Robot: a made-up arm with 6 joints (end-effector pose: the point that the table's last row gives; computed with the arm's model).
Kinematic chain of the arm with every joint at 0, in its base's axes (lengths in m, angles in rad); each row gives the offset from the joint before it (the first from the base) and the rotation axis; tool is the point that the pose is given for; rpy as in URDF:
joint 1: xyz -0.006 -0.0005 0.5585 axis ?
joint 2: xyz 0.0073 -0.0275 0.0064 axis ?
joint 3: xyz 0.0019 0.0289 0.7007 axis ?
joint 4: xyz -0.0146 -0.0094 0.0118 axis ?
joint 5: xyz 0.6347 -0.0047 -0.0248 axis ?
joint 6: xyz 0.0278 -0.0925 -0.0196 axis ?
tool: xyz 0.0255 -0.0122 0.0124 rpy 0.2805 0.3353 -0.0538
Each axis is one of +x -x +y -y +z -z.
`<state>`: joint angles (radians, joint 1 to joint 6).
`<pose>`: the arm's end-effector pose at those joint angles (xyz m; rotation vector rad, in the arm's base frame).
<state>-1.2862 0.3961 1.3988 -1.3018 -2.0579 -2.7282</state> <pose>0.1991 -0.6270 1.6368 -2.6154 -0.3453 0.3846</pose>
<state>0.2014 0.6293 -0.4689 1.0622 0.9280 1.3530</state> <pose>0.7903 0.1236 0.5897 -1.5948 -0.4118 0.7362</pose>
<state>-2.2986 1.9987 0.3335 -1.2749 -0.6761 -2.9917</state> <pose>-0.2953 -0.3964 -0.3563 0.4122 1.1410 -0.5038</pose>
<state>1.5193 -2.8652 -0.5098 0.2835 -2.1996 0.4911</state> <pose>0.0883 -0.5898 0.3227 -0.1029 0.1526 1.1408</pose>
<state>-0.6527 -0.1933 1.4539 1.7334 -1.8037 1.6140</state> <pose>-0.2683 0.1142 1.8431 -0.1567 1.6908 -2.0832</pose>
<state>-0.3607 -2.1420 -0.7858 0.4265 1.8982 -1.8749</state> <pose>-0.5376 0.1052 0.8281 -0.7854 -0.8456 1.9472</pose>
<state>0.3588 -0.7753 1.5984 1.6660 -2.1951 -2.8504</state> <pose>-0.8865 -0.3808 1.3805 -1.9686 1.1149 -0.3108</pose>
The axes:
joint 1: +z
joint 2: +y
joint 3: -y
joint 4: -x
joint 5: -y
joint 6: -x

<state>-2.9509 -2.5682 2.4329 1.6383 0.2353 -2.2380</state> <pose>0.0545 0.0615 -0.6425 -2.1848 0.9233 1.7269</pose>
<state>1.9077 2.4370 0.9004 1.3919 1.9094 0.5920</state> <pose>-0.2029 0.5616 -0.5706 0.1307 -0.4401 3.0264</pose>
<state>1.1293 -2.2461 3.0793 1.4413 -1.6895 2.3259</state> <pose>0.0217 -0.1598 -0.3114 1.7182 -0.1938 -0.2811</pose>
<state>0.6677 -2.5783 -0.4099 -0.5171 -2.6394 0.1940</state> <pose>-0.4467 -0.4474 0.4910 -0.6194 0.6013 0.7673</pose>
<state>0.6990 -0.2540 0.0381 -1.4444 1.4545 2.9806</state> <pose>0.3896 0.2759 1.3678 -0.7480 0.4090 -1.0775</pose>
